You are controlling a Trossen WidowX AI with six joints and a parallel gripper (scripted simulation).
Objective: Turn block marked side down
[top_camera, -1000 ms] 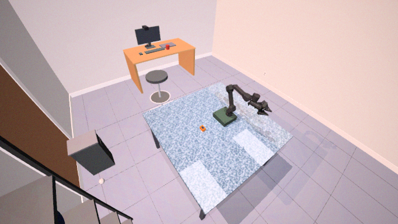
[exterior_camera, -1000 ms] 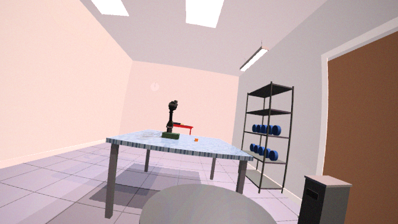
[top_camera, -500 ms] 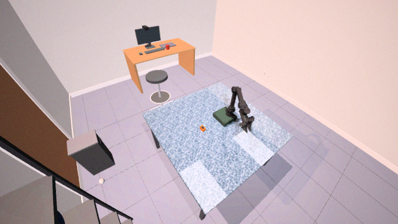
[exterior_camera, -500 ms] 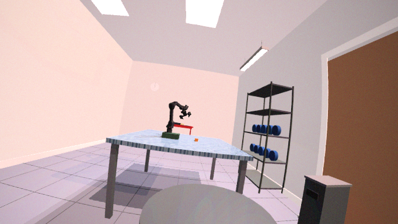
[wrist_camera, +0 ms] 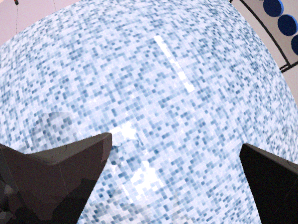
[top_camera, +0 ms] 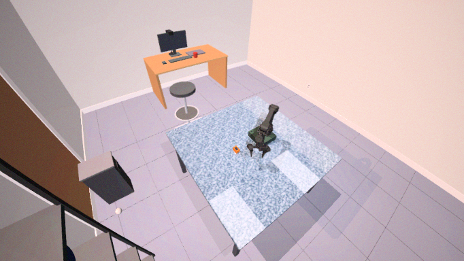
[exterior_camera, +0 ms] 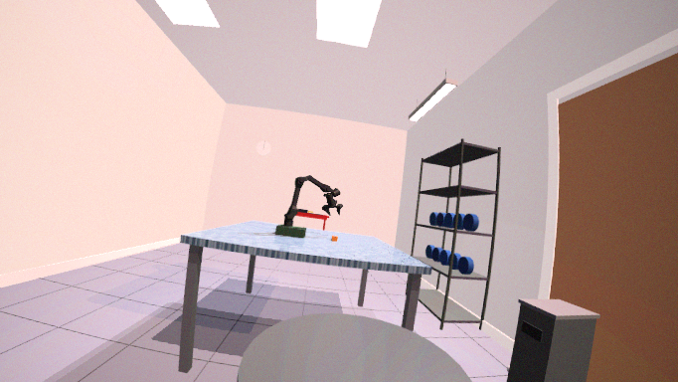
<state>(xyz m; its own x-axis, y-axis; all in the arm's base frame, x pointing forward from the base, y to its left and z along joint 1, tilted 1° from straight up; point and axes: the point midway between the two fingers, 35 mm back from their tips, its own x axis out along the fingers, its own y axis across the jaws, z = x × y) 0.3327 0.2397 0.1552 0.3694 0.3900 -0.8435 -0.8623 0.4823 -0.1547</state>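
The orange block is 26 cm to the right of my gripper tip, 16 cm below it and 3 cm ahead of it.
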